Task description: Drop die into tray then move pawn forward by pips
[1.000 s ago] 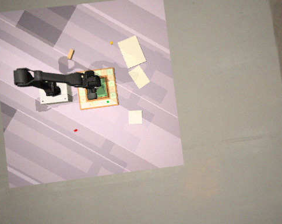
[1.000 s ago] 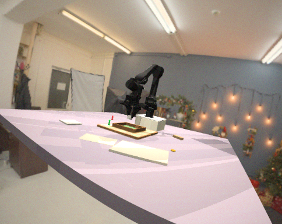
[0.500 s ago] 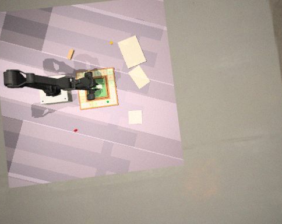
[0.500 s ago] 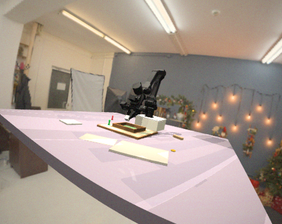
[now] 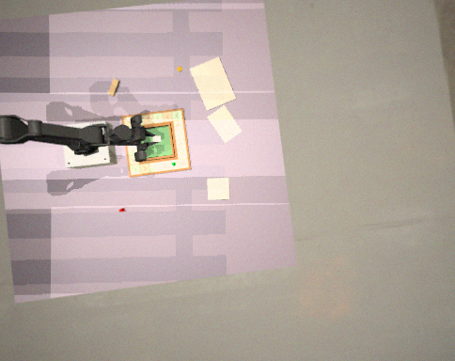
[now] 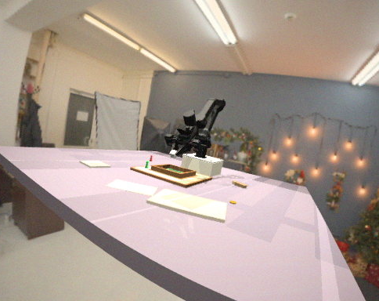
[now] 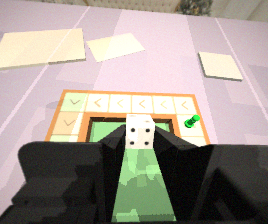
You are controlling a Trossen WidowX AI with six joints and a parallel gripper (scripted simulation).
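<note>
The green pawn is 11 cm to the right of my gripper tip, 7 cm below it and 2 cm ahead of it. From my gripper tip the other things lie so: white die: right at my gripper tip; small wooden block: 31 cm to the left, 13 cm behind, 9 cm below; green dice tray: 9 cm below, 2 cm behind, 1 cm to the left.
</note>
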